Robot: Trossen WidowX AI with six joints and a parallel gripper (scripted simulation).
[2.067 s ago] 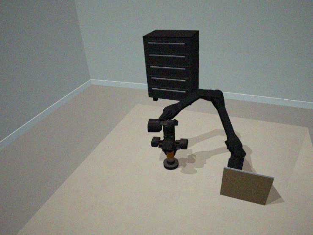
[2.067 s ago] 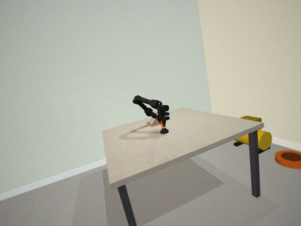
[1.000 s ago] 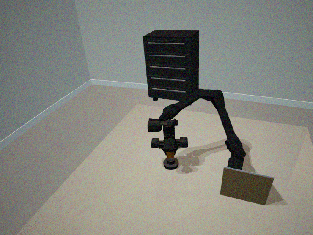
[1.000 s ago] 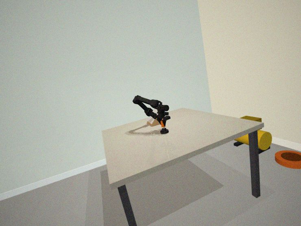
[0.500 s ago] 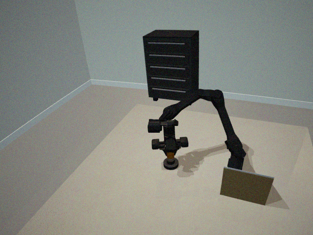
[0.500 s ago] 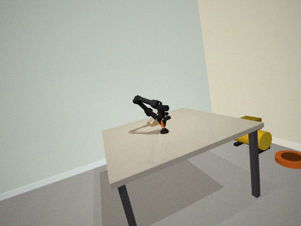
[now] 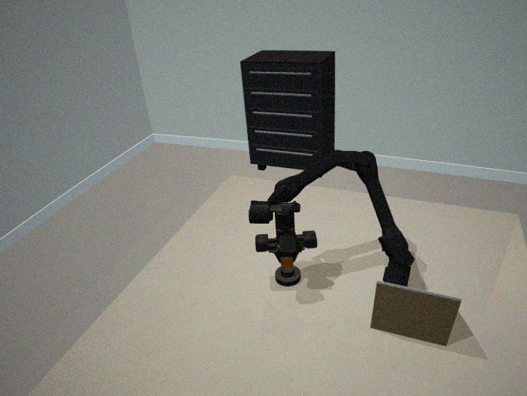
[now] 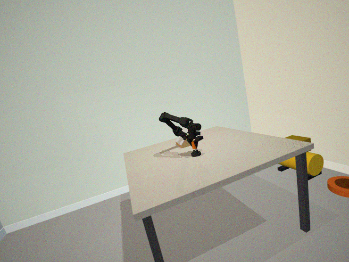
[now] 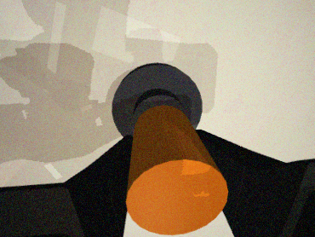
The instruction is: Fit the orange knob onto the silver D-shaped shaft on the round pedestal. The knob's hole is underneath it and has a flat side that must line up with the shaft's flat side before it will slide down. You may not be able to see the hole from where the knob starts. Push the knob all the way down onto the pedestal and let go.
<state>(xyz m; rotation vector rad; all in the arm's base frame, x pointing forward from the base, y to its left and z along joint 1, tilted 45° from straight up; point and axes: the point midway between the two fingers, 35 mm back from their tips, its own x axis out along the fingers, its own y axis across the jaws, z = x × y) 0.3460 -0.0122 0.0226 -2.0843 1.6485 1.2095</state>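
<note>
My gripper tip is 30 mm below the orange knob. Round my gripper tip: dark round pedestal 40 mm below.
</note>
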